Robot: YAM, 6 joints.
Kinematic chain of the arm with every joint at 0, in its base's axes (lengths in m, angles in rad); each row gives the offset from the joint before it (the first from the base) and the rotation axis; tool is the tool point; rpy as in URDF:
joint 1: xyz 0 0 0.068 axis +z
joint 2: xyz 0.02 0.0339 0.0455 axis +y
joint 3: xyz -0.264 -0.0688 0 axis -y
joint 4: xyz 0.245 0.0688 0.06 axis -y
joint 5: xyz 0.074 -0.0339 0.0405 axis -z
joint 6: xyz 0.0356 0 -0.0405 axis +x
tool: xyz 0 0 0 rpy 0 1.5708 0
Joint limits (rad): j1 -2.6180..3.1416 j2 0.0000..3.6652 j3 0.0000..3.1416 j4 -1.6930..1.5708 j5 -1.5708..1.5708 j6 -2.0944..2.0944
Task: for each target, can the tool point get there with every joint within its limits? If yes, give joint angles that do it. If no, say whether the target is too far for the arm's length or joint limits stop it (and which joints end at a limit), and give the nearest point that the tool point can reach.
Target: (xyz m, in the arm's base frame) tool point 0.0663 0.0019 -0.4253
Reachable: no: joint limits stop it (at a limit: joint 2) | nearest point 0.1006 0.0029 -0.3487 | short by 0.084 m
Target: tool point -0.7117 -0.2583 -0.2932
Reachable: no: too far | nearest point -0.4953 -0.2662 -0.1904 | short by 0.240 m
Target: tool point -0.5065 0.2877 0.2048
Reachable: yes | joints 2.5676 2.7710 2.3085 1.0988 -1.2189 -0.5751
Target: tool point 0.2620 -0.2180 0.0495
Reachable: yes | joints -0.7421 2.4001 1.4648 -1.3349 -0.4802 -1.5107
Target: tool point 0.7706 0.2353 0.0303
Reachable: no: too far | nearest point 0.6144 0.1876 0.0476 | short by 0.164 m
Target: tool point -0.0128 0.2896 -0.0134
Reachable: yes | joints 1.5763 2.5699 1.3380 -1.3342 -0.3193 -0.8325
